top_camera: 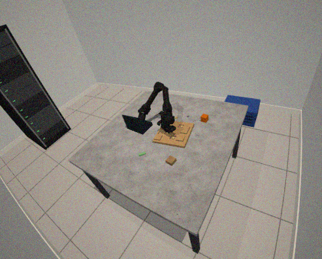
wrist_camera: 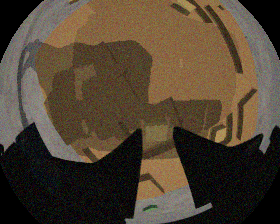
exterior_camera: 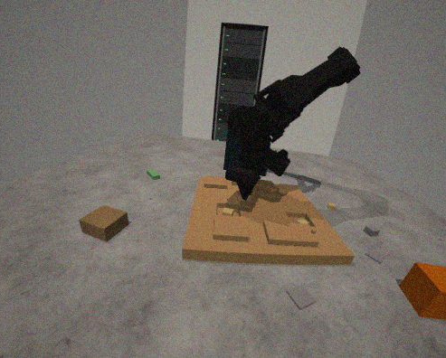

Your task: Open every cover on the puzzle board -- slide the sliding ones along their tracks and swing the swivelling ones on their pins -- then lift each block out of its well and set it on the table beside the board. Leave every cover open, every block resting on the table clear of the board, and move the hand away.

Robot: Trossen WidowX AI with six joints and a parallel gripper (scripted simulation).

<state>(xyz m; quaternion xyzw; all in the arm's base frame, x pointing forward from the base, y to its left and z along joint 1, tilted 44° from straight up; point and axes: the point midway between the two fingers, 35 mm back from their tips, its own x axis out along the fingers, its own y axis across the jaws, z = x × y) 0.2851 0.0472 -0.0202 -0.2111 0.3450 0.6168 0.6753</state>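
Now: the tan puzzle board 50 mm ahead of my gripper tip and 10 mm to the left of it. The rest, counted from my gripper tip: small green piece: 60 mm behind, 300 mm to the right, 10 mm below; then orange cube: 210 mm ahead, 310 mm to the left, 10 mm above; then brown block: 200 mm ahead, 250 mm to the right, 10 mm below.
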